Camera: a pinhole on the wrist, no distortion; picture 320 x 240 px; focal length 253.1 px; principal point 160.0 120.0 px. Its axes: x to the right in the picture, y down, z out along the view. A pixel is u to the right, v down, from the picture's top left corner.
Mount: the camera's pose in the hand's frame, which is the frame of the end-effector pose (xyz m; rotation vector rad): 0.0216 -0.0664 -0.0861 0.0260 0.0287 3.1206
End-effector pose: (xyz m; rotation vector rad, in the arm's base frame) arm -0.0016 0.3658 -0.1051 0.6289 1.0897 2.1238
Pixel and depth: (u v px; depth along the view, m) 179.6 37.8 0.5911
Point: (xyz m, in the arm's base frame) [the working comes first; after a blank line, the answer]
In the camera's frame: 0.0458 -0.1920 0.5911

0.2934 0.5586 0.2780
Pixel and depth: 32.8 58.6 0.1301
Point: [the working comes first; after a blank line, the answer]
In the camera's frame: -0.0654 -0.0316 0.1301

-0.0219 0.4686 -0.1003
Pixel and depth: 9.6 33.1 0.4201
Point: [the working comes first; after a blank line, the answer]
In the camera's frame: -0.2496 -0.1442 0.4201

0.0019 0.7075 0.1701
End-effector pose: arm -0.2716 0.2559 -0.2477 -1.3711 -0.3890 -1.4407
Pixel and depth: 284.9 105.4 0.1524
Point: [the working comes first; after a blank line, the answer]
In the camera's frame: 0.0752 -0.0088 0.1524

-0.2917 0.3536 -0.2504
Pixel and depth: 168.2 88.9 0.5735
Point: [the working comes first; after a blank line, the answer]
In the camera's frame: 0.0186 -0.0705 0.5735

-0.0032 0.6347 -0.1017
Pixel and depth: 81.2 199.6 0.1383
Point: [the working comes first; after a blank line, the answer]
In the camera's frame: -0.0431 0.0435 0.1383

-0.3193 0.3100 -0.1310
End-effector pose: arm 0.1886 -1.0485 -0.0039 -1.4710 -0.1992 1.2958
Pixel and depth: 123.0 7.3 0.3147
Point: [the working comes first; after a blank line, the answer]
In the camera's frame: -0.0460 -0.1401 0.3147

0.0040 -0.8900 -0.0621
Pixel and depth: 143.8 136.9 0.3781
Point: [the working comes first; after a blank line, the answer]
In the camera's frame: -0.0242 0.0252 0.3781

0.0249 -0.8060 0.0940
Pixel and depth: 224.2 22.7 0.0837
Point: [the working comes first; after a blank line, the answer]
In the camera's frame: 0.0212 -0.0322 0.0837

0.2078 -1.0363 0.0193
